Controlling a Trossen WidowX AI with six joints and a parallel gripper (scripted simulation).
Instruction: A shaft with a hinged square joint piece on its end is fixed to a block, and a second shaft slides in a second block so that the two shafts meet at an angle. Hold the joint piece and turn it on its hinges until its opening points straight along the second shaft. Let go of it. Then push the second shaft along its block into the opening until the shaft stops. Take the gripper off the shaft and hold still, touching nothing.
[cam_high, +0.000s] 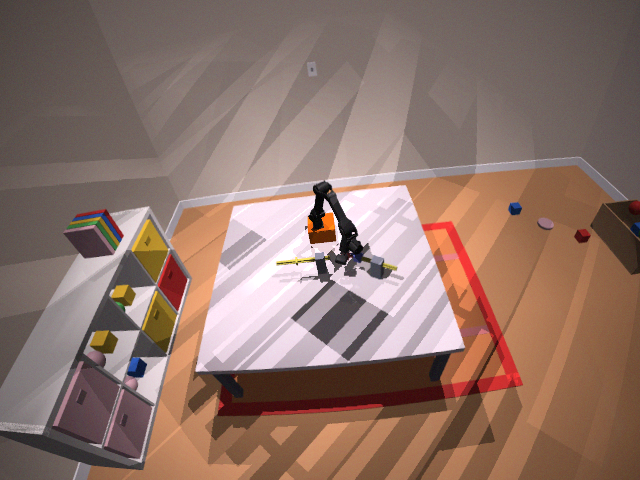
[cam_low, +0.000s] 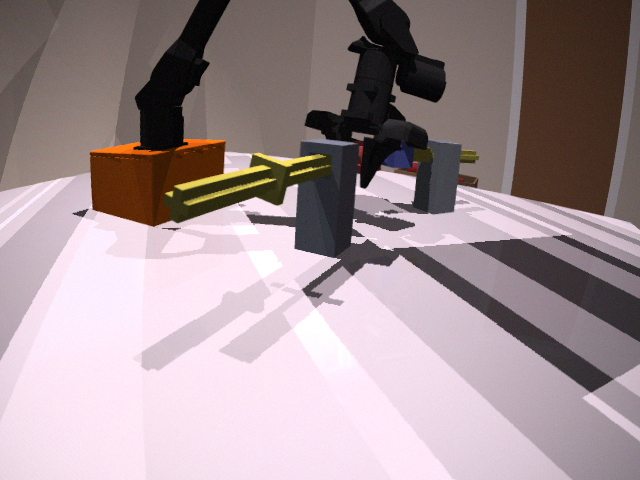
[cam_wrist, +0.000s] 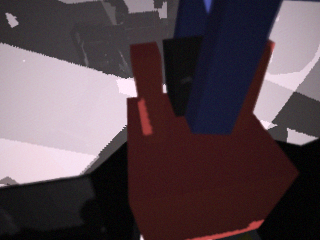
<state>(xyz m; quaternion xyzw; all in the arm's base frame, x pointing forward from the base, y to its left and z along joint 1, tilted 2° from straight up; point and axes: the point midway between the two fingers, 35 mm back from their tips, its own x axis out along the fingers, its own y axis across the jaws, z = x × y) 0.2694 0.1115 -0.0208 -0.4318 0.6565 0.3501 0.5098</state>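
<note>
Right now the red joint piece is 1 cm ahead of my gripper tip, 2 cm to the left of it and 4 cm above it.
</note>
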